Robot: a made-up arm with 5 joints.
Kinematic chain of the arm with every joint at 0, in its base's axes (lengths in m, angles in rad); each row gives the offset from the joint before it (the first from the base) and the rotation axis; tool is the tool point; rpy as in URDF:
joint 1: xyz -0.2 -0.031 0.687 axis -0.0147 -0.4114 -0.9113
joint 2: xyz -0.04 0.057 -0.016 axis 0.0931 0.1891 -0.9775
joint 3: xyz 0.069 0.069 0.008 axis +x
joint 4: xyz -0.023 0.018 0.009 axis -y
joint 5: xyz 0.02 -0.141 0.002 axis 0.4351 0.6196 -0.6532
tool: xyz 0.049 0.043 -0.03 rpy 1.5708 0 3.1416
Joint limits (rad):
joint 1: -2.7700..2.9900
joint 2: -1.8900..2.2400
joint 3: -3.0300..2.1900
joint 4: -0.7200..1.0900
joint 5: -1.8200..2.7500
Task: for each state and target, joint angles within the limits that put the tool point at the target. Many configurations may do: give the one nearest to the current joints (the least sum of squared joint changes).
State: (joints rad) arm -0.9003 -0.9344 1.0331 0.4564 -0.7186
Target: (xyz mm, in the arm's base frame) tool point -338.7 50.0 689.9
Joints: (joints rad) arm -1.1305 -1.1068 0.8425 0.5620 -0.7355
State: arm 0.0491 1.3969 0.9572 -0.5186 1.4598
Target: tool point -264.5 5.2 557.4
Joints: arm 0.0003 2.1150 0.4710 -0.6324 1.5052
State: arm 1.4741 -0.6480 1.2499 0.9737 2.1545
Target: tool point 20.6 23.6 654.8
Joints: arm 1.3133 -0.7462 1.7861 0.7055 2.3001
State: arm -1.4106 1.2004 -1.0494 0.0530 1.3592
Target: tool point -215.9 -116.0 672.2
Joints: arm -1.0757 1.4210 -0.4728 -0.2766 1.4379
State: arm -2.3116 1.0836 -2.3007 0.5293 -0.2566
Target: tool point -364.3 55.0 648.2
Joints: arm -1.9370 0.7732 -2.8602 1.0704 0.1632
